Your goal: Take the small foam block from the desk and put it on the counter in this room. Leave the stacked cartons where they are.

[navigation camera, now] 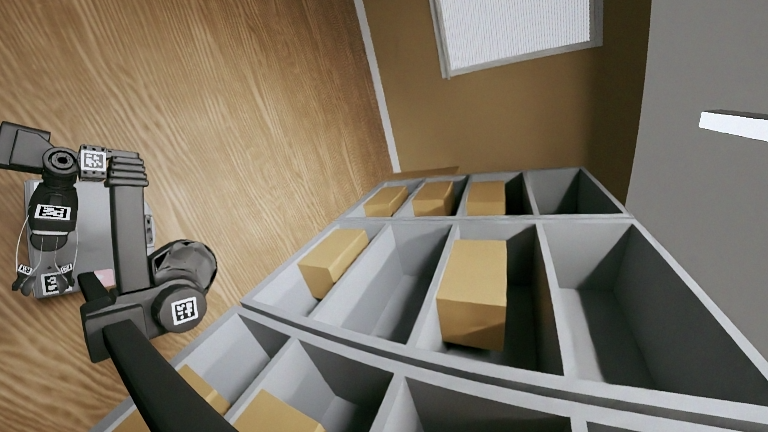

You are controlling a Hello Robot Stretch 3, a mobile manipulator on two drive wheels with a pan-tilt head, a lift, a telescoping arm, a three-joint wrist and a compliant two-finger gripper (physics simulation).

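Seen in the pictures: gripper, fingertip midpoint: [44, 293]; robot's base at its link origin: [52, 236].
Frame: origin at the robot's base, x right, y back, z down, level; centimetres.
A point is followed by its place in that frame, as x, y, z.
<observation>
The view is turned on its side. My gripper [45, 282] @[-9.7, -1.4, -47.0] is at the far left, over my base; its two fingertips stand apart with no object seen between them. The desk, the small foam block and the counter do not show in this view. Several tan cartons show in the compartments of a grey rack, among them a large one [472, 292] @[-29.5, 96.1, -113.2], one to its left [331, 260] @[-24.7, 106.5, -31.8] and a smaller one [486, 197] @[11.4, 184.0, -113.2] in a farther row. Whether these are the stacked cartons of the task I cannot tell.
The grey rack [687, 322] @[-36.4, 102.0, -187.4] fills the lower right, close by; part of my arm structure [155, 376] @[-11.6, 6.7, -94.0] overlaps its near-left edge in the picture. Wood floor [214, 107] @[59.5, 55.6, 0.0] lies to the left. Behind are a brown wall [483, 118] @[92.7, 245.2, -110.2] and a window [520, 32] @[154.7, 215.8, -149.1]. A white bar [733, 124] @[32.3, 114.3, -207.8] shows at right.
</observation>
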